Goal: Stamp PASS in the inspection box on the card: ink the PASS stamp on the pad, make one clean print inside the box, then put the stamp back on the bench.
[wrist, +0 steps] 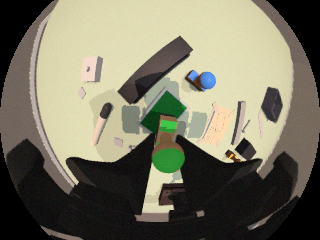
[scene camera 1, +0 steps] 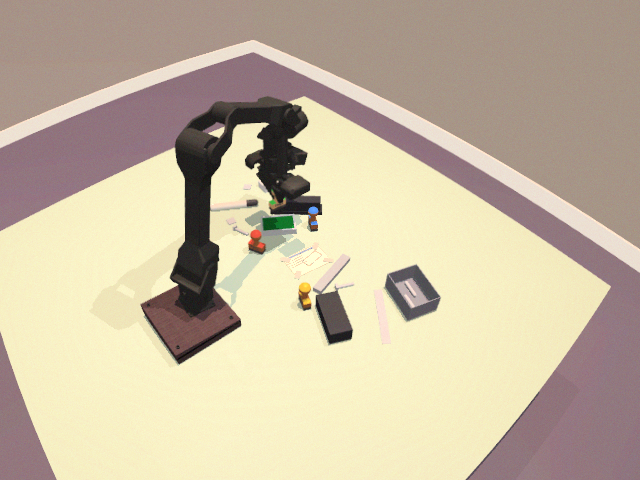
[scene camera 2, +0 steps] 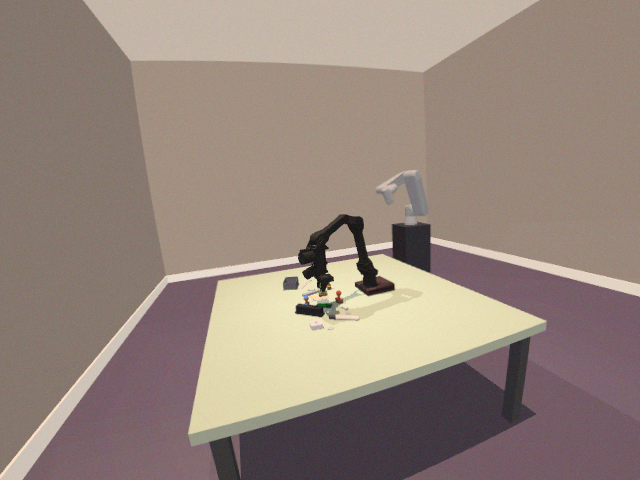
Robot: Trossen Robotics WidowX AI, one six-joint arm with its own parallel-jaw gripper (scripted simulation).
Labels:
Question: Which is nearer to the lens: the grey tray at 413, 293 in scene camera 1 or the dark box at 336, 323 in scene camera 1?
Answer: The dark box.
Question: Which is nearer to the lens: the green-knobbed PASS stamp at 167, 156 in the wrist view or the long dark block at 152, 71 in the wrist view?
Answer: The green-knobbed PASS stamp.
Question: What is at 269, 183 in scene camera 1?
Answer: My gripper.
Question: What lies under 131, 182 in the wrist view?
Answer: My gripper.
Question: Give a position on a card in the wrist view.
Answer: At 218, 122

